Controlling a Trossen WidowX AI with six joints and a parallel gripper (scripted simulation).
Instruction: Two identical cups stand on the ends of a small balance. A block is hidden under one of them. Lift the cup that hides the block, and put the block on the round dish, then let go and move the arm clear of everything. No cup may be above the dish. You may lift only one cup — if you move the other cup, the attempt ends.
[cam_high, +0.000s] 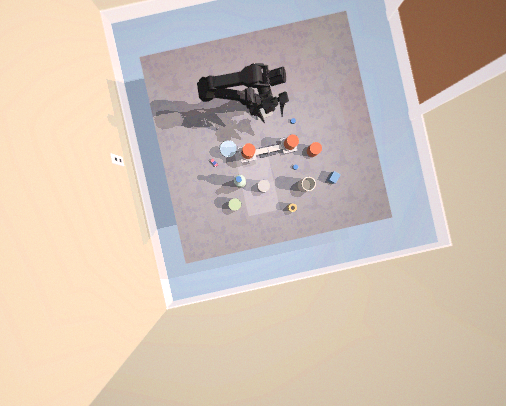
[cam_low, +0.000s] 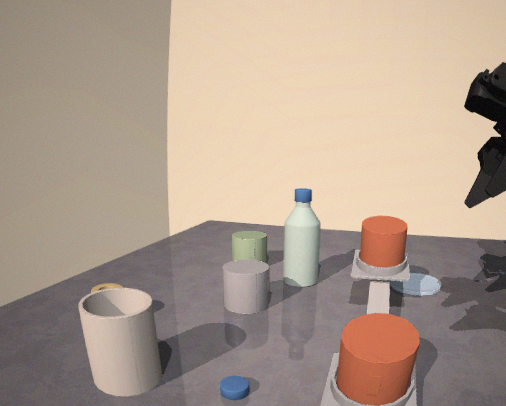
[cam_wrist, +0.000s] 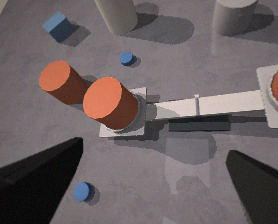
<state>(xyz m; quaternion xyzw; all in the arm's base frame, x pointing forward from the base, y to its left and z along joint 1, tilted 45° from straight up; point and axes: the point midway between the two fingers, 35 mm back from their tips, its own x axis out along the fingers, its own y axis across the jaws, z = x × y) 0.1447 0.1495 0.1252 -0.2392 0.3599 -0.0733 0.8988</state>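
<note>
Now: the pale teal block 9 cm ahead of my gripper tip, 10 cm to the left of it and 16 cm below it. Round my gripper tip: balance beam: 10 cm ahead, 4 cm to the right, 16 cm below; orange cup: 10 cm ahead, 17 cm to the right, 9 cm below; round light blue dish: 3 cm ahead, 27 cm to the right, 20 cm below.
</note>
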